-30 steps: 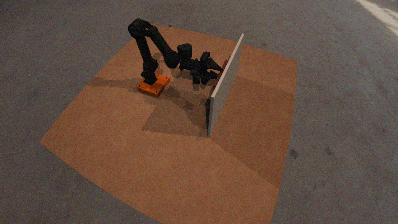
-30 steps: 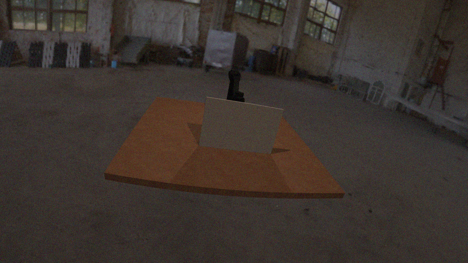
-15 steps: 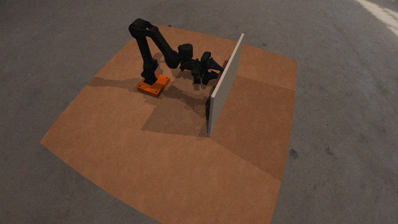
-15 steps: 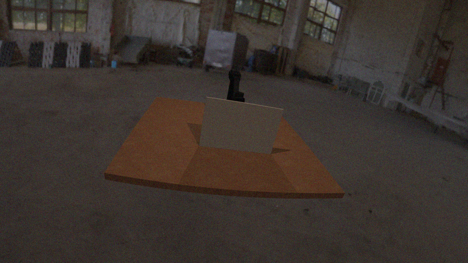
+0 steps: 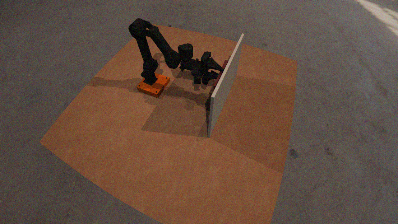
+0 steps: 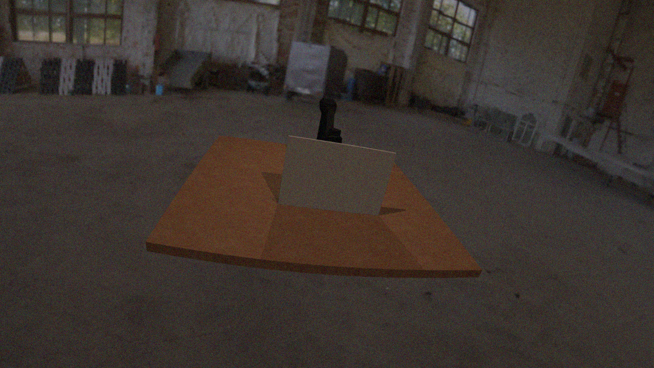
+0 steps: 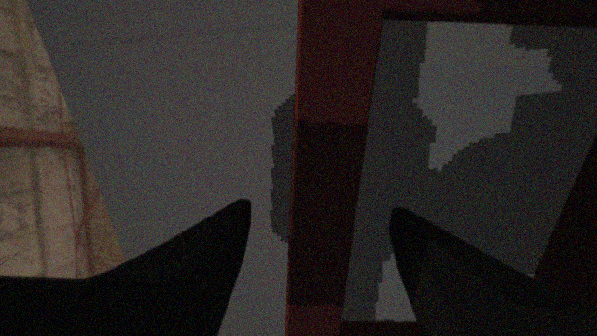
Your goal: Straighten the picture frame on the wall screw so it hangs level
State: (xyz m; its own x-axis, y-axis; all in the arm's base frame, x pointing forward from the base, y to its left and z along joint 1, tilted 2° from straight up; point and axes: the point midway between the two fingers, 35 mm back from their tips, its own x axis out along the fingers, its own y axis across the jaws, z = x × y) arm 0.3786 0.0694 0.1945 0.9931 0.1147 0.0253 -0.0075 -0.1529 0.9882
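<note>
My gripper tip is 5 cm above the dark red picture frame and 1 cm short of it. Round my gripper tip: white wall panel 6 cm below, 1 cm to the left, 1 cm ahead.
</note>
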